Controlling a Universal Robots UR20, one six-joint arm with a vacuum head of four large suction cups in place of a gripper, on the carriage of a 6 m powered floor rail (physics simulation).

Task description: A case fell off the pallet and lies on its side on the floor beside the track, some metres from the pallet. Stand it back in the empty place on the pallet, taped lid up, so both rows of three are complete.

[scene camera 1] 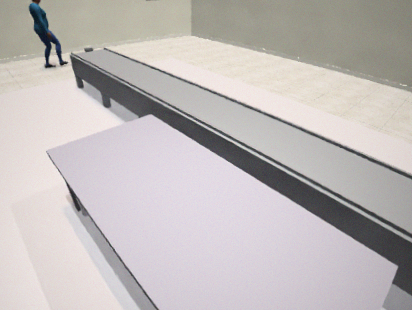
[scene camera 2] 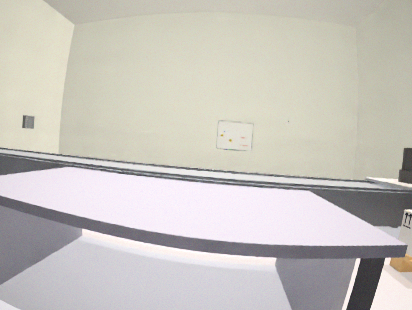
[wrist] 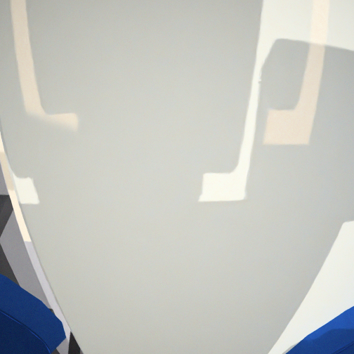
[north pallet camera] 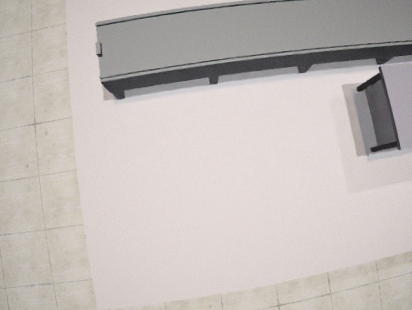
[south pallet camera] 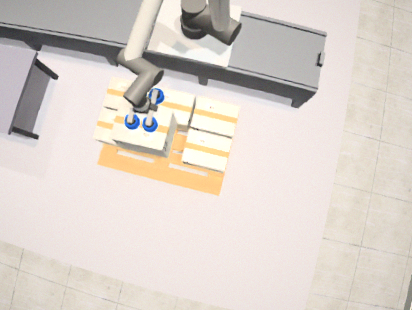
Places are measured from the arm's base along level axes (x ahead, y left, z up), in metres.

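Where they show: arm's base, link origin: (scene camera 2: 410, 183) (south pallet camera: 195, 27).
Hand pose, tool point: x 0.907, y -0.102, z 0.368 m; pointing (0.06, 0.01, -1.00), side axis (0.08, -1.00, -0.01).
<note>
Things, the pixels of their top centre, and the offset from my tool point. Level surfaces: height alone.
- left front case, top centre: (south pallet camera: 116, 127) dx +0.094, dy -0.348, dz -0.500 m
- right front case, top centre: (south pallet camera: 206, 149) dx +0.095, dy +0.451, dz -0.500 m
- right back case, top centre: (south pallet camera: 215, 115) dx -0.207, dy +0.453, dz -0.500 m
- middle back case, top centre: (south pallet camera: 170, 105) dx -0.208, dy +0.052, dz -0.500 m
- left back case, top centre: (south pallet camera: 126, 95) dx -0.208, dy -0.350, dz -0.500 m
- table, surface height: dz -0.408 m
In the south pallet camera, my suction head (south pallet camera: 143, 108) holds the case (south pallet camera: 132, 137) (wrist: 150, 150) by its top, taped lid up and roughly level. The case hangs above the middle of the pallet (south pallet camera: 160, 176) (scene camera 2: 400, 264), over the front row's gap, and overlaps the left front case (south pallet camera: 104, 134) in this view. Bare slats show between it and the right front case (south pallet camera: 206, 151). Behind stand the right back case (south pallet camera: 215, 111), the middle back case (south pallet camera: 182, 100) and the left back case (south pallet camera: 116, 85), partly hidden. Blue cups show at the wrist view's lower corners. The height above the pallet is unclear.
The floor track (scene camera 1: 225, 115) (north pallet camera: 200, 40) (south pallet camera: 280, 55) runs behind the pallet, with the arm's white carriage (south pallet camera: 215, 55) on it. A table (scene camera 1: 210, 200) (scene camera 2: 190, 205) (south pallet camera: 12, 85) stands left of the pallet. A person (scene camera 1: 40, 22) stands beyond the track's far end.
</note>
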